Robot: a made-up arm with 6 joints. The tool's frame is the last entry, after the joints. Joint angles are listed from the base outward. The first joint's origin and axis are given. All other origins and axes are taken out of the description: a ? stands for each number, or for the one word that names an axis. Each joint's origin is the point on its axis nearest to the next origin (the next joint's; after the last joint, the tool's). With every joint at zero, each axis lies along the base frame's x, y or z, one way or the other. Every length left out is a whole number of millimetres.
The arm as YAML. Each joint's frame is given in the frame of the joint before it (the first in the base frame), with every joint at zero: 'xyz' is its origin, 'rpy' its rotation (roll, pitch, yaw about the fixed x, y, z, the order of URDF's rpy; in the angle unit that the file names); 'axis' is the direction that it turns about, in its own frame. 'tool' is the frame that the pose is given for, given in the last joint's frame.
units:
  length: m
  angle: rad
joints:
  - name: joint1
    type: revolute
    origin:
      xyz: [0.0, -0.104, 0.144]
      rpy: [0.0, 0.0, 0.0]
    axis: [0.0, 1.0, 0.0]
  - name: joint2
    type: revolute
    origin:
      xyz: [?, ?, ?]
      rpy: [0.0, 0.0, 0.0]
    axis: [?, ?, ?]
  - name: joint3
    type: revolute
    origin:
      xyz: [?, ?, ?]
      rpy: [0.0, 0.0, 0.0]
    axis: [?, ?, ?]
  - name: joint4
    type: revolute
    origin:
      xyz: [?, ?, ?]
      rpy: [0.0, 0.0, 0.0]
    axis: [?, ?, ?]
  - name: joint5
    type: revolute
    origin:
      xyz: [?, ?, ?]
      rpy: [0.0, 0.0, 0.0]
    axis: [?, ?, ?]
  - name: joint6
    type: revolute
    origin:
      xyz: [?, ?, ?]
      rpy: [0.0, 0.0, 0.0]
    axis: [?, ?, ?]
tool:
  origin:
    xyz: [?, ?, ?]
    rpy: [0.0, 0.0, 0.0]
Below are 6 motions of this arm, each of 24 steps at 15 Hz.
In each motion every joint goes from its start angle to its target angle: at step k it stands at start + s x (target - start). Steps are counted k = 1, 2, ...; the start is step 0. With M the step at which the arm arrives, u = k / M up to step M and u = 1 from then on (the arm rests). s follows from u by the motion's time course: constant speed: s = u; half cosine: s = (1 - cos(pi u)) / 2; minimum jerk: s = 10 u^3 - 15 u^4 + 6 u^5.
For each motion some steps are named. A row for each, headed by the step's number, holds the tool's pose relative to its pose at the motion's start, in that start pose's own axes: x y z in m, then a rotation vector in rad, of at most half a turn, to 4 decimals.
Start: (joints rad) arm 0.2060 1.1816 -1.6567 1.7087 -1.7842 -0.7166
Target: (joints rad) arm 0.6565 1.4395 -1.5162 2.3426 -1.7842 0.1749
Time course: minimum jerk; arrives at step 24
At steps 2, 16, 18, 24:
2: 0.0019 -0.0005 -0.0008 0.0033 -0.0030 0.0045
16: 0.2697 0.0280 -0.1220 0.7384 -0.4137 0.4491
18: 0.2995 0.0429 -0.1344 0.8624 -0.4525 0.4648
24: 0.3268 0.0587 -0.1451 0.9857 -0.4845 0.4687

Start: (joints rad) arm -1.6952 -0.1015 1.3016 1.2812 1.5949 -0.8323
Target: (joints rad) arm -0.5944 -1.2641 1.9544 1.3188 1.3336 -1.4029
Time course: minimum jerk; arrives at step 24
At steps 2, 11, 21, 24:
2: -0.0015 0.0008 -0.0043 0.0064 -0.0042 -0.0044
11: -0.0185 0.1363 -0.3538 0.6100 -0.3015 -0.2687
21: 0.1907 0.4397 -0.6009 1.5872 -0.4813 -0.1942
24: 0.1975 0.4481 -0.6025 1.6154 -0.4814 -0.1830

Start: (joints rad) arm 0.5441 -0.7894 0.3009 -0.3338 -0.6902 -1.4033
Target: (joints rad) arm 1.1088 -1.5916 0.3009 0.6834 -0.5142 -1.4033
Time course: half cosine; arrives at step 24
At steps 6, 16, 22, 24:
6: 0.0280 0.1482 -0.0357 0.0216 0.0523 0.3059
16: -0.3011 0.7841 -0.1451 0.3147 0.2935 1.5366
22: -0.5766 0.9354 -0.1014 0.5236 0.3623 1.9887
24: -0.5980 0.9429 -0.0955 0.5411 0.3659 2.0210

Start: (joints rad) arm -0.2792 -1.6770 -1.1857 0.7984 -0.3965 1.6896
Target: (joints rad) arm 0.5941 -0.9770 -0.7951 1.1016 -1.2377 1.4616
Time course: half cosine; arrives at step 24
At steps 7, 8, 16, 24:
7: 0.1623 0.0181 -0.0212 0.0578 0.1285 0.3131
8: 0.2073 0.0317 -0.0279 0.0687 0.1662 0.4017
16: 0.5399 0.3247 -0.1148 0.0698 0.5553 1.2304
24: 0.5990 0.5505 -0.1826 0.0063 0.7829 1.6401

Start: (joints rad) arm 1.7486 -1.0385 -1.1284 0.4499 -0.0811 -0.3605
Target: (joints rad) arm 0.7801 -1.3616 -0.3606 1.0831 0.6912 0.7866
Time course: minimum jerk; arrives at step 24
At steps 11, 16, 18, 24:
11: 0.0191 0.3483 -0.3682 0.9655 -0.2724 0.1064
16: -0.1090 0.6682 -0.3379 1.7456 -0.2027 -0.2067
18: -0.1577 0.7168 -0.2795 1.9146 -0.1042 -0.3674
24: -0.2018 0.7392 -0.2108 2.0365 0.0271 -0.5481

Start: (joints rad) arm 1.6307 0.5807 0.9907 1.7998 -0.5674 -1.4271
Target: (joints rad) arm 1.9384 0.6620 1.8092 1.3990 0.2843 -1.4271
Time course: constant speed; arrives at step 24
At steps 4, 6, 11, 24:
4: -0.0098 0.0252 -0.0731 0.1749 0.0551 0.0186
6: -0.0169 0.0425 -0.1101 0.2640 0.0763 0.0270
11: -0.0396 0.1001 -0.2003 0.4903 0.1106 0.0442
24: -0.1129 0.3457 -0.3799 1.0840 0.0692 0.0536

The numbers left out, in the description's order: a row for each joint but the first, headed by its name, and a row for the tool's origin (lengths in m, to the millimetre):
joint2: xyz -0.369 0.0 0.072, axis -1.0 0.0 0.0
joint3: xyz 0.0 -0.524 -0.014, axis 0.0 1.0 0.0
joint4: xyz -0.053 0.0 -0.034, axis 1.0 0.0 0.0
joint5: xyz 0.0 -0.018 -0.335, axis 1.0 0.0 0.0
joint6: xyz 0.0 -0.374 -0.095, axis 0.0 -1.0 0.0
tool: xyz -0.061 0.0 -0.082

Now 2 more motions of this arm.
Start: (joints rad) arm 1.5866 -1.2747 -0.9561 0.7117 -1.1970 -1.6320
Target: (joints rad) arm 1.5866 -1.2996 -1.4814 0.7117 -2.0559 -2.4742
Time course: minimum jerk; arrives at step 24
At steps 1, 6, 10, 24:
1: -0.0002 0.0000 0.0001 0.0002 0.0003 -0.0006
6: -0.0340 0.0034 0.0091 0.0383 0.0413 -0.0839
10: -0.1124 0.0249 0.0207 0.1721 0.1468 -0.2628
24: -0.2820 0.1565 0.0242 0.7823 0.4685 -0.5324

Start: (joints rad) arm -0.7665 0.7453 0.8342 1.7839 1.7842 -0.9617
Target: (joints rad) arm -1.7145 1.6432 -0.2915 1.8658 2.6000 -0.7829
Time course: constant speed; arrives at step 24
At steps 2, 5, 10, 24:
2: -0.0305 -0.0091 -0.0006 0.0227 0.1604 0.0590
5: -0.0873 -0.0259 0.0035 0.0644 0.3970 0.1260
10: -0.2043 -0.0656 0.0392 0.1408 0.7731 0.1734
24: -0.4681 -0.2343 0.3909 0.2178 1.5506 -0.1173

